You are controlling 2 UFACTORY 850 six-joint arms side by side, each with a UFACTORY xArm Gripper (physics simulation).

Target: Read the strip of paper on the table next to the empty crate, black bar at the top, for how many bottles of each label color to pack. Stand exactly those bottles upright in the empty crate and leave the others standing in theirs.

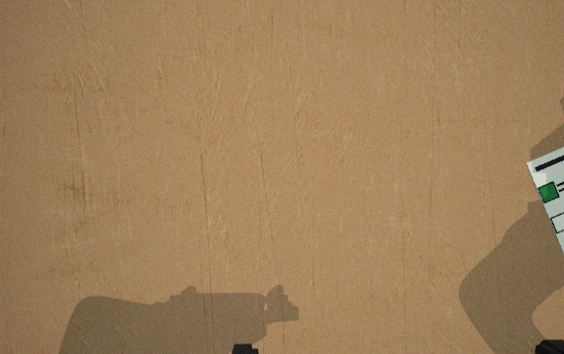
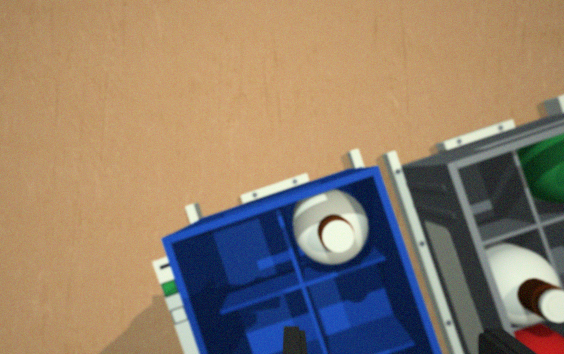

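Note:
The paper strip (image 1: 553, 207) (image 2: 186, 336) lies left of the blue crate (image 2: 181, 280), with a black bar, a green square and a white square; its tally marks are cut off or hidden. A white-label bottle (image 2: 337, 236) with a white cap stands upright in the blue crate's upper right compartment. The grey crate (image 2: 467, 210) holds a white-label bottle (image 2: 515, 272), a green one (image 2: 550, 170) and a partly visible red one (image 2: 540, 339). My left gripper (image 1: 396, 348) is open over the table. My right gripper (image 2: 397, 342) is open above the crates, holding nothing.
Pale fixture strips edge the crates, including one along the upper side of the blue crate (image 2: 275, 188) and a long one (image 2: 422, 243) between the two crates. Arm shadows fall on the table (image 1: 300, 125) (image 2: 150, 100).

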